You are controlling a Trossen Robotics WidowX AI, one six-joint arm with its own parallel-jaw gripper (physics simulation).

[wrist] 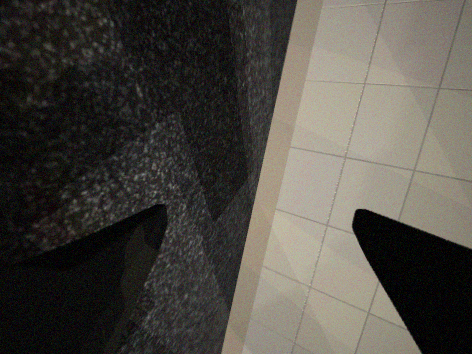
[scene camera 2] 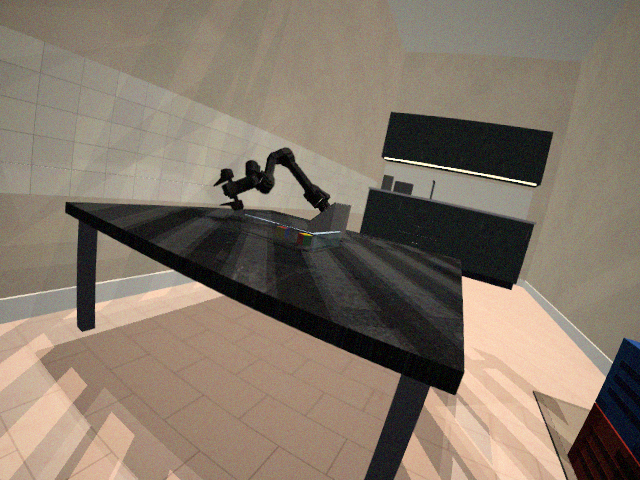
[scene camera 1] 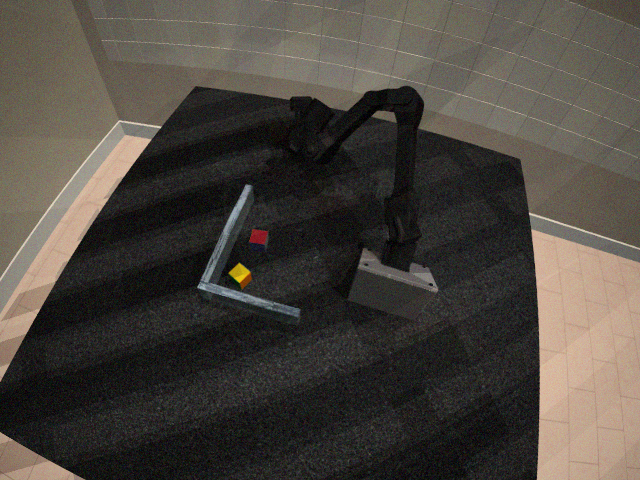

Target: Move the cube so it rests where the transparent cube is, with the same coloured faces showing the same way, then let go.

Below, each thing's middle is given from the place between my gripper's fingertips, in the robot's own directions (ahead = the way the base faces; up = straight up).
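L-shaped grey rail (scene camera 1: 208,287): from my hand, 8 cm behind, 40 cm to the left, 7 cm below.
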